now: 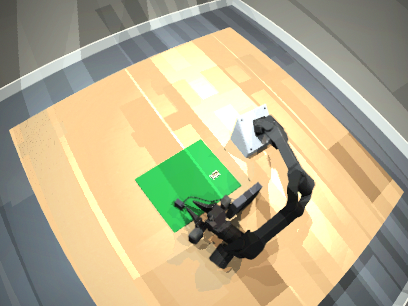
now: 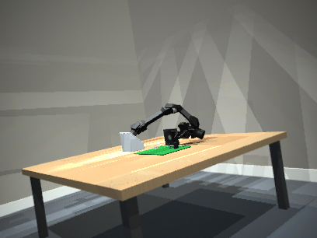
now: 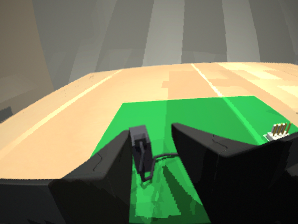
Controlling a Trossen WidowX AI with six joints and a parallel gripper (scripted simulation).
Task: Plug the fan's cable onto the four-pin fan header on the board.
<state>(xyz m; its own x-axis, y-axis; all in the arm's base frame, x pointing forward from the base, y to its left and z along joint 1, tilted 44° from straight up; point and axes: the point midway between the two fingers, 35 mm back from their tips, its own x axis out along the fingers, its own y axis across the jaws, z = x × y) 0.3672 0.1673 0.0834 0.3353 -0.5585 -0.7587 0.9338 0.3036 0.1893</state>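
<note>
Right now my gripper tip is 20 mm short of the black fan plug, 30 mm to the left of it and 40 mm above it. From my gripper tip the other things lie so: white four-pin fan header: 150 mm behind, 80 mm to the right, 70 mm below; black fan: 170 mm behind, 60 mm to the left, 10 mm below; green board: 50 mm behind, 100 mm to the right, 80 mm below.
</note>
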